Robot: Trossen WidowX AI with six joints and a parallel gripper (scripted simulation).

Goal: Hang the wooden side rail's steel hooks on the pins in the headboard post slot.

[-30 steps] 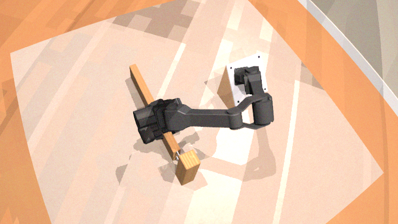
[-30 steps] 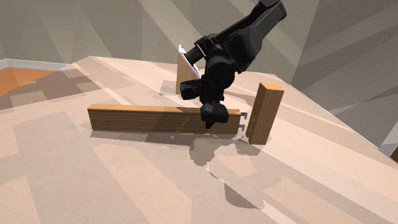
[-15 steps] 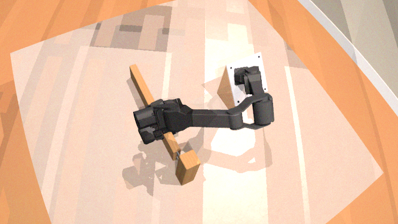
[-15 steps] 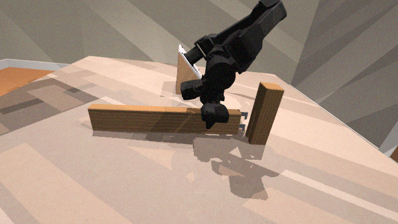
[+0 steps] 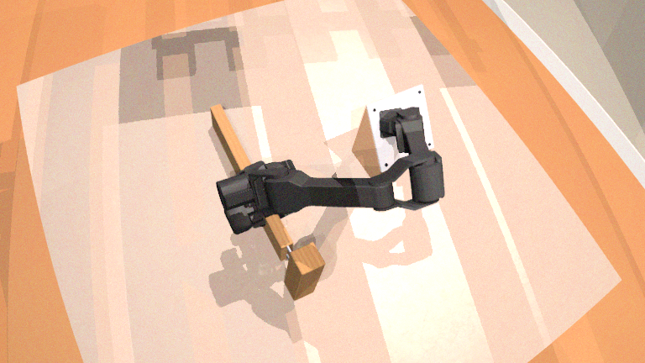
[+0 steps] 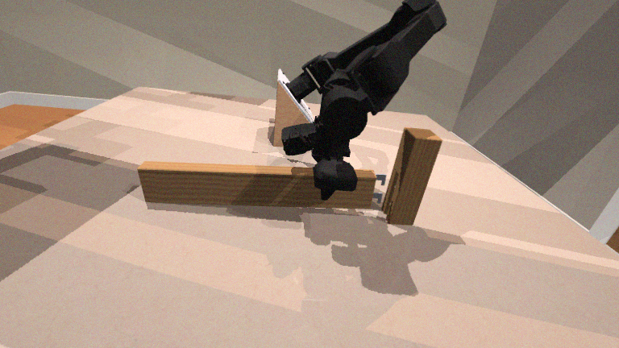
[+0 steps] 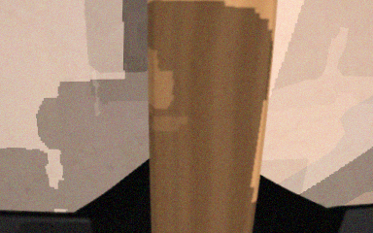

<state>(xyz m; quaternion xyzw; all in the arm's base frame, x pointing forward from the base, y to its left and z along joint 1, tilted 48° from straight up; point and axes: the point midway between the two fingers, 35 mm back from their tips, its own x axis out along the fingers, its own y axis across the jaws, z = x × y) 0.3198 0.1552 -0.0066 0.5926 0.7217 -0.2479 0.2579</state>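
Now: gripper tip 1 cm past the headboard post, 15 cm to the right of it and 4 cm below it.
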